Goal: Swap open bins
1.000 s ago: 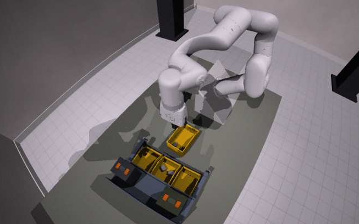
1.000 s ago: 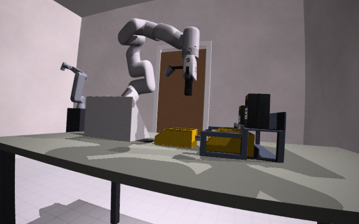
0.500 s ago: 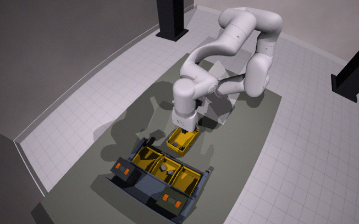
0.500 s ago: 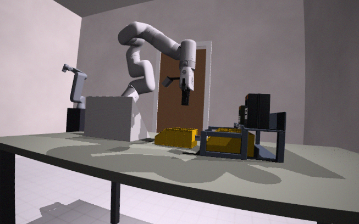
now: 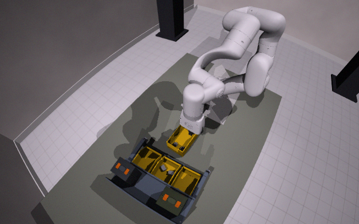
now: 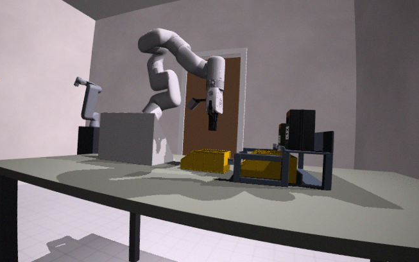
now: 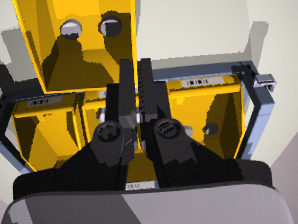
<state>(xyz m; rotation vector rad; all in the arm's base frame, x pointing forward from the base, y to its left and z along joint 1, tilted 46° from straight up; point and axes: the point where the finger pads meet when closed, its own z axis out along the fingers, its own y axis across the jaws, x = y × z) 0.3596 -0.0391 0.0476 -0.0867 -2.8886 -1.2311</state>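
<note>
Right now the shelf's front bar is 120 mm ahead of my hand, 30 mm to the right of it and 160 mm below it. The rest, counted from my hand: black box: 320 mm ahead, 140 mm to the right, 10 mm below.
</note>
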